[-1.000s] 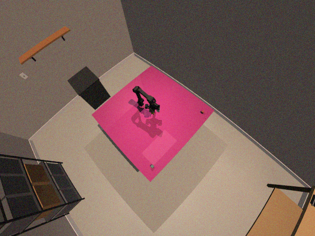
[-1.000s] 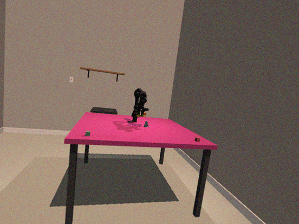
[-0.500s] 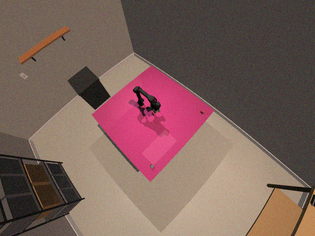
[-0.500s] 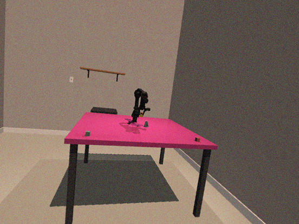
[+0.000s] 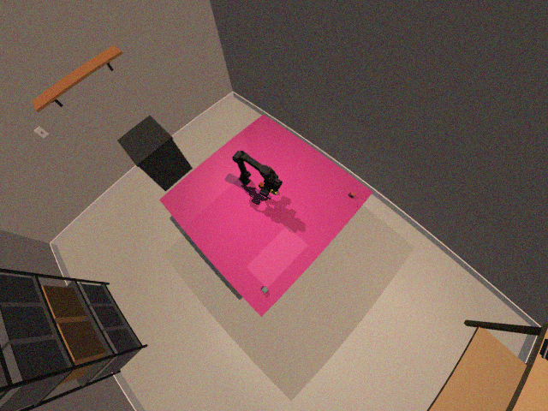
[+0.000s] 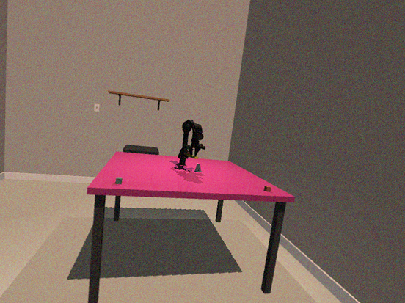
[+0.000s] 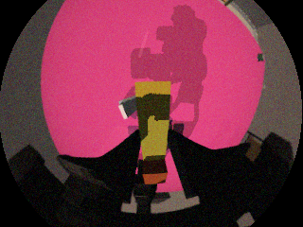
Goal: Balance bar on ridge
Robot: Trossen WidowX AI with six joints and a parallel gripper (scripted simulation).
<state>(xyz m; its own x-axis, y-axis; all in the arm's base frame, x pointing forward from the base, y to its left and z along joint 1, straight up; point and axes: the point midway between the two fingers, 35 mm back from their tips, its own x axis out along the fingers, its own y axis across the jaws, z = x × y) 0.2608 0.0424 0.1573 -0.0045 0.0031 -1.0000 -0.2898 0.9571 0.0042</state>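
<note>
Now: the bar 4 cm behind my gripper tip, 1 cm to the right of it and 1 cm above it. Also, from my gripper tip: small orange block 48 cm ahead, 46 cm to the left, 11 cm below; small green block 54 cm to the right, 48 cm ahead, 11 cm below.
</note>
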